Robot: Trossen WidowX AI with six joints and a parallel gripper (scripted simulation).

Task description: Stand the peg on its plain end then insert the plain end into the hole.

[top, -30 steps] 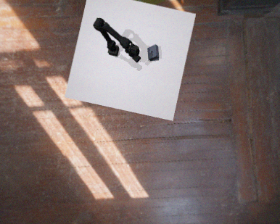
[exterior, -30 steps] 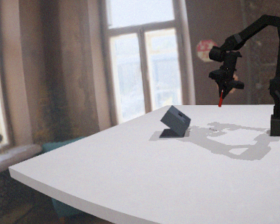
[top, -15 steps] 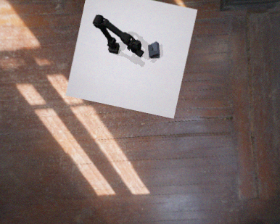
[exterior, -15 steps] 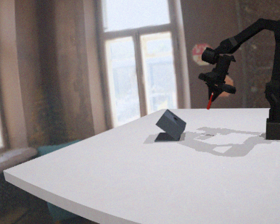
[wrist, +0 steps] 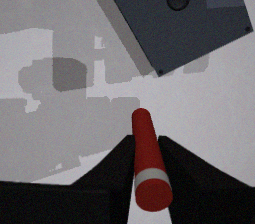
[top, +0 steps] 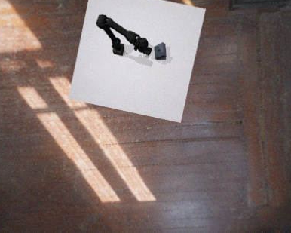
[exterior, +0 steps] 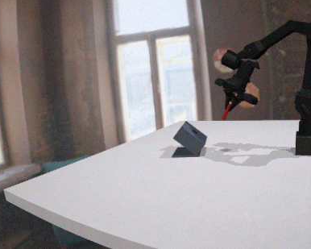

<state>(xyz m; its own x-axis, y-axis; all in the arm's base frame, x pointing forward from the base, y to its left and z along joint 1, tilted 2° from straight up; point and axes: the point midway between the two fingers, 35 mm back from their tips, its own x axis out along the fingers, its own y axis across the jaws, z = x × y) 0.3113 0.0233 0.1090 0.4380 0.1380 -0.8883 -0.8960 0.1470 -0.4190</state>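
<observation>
Now: gripper tip 11 cm short of the panel, 11 cm to the right of it and 9 cm above it. Also, from my gripper tip: peg: 1 cm behind, 1 cm above.
</observation>
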